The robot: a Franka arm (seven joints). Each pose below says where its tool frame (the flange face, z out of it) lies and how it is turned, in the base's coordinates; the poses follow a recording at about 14 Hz.
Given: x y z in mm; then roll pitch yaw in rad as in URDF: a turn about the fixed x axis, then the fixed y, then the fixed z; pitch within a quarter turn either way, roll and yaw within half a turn.
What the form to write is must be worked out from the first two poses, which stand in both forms.
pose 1, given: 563 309 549 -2.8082 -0.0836 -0.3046
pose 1, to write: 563 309 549 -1.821 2.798 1.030
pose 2, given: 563 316 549 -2.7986 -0.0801 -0.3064
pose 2, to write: 563 316 549 -1.805 2.790 1.044
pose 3, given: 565 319 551 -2.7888 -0.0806 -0.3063
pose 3, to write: 565 319 551 -1.800 2.780 1.049
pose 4, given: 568 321 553 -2.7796 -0.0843 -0.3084
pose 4, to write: 568 321 553 -1.805 2.770 1.044
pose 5, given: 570 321 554 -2.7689 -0.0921 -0.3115
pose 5, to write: 570 321 554 -1.819 2.758 1.028
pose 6, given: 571 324 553 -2.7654 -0.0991 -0.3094
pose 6, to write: 571 324 553 -1.835 2.753 1.016
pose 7, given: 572 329 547 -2.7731 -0.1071 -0.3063
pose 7, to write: 572 329 547 -1.861 2.759 0.994
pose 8, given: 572 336 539 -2.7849 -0.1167 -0.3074
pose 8, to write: 572 336 539 -1.895 2.767 0.961
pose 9, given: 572 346 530 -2.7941 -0.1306 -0.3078
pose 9, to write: 572 346 530 -1.939 2.771 0.918
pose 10, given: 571 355 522 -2.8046 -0.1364 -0.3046
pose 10, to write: 571 355 522 -1.964 2.779 0.896
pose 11, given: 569 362 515 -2.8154 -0.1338 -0.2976
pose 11, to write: 569 362 515 -1.968 2.790 0.898
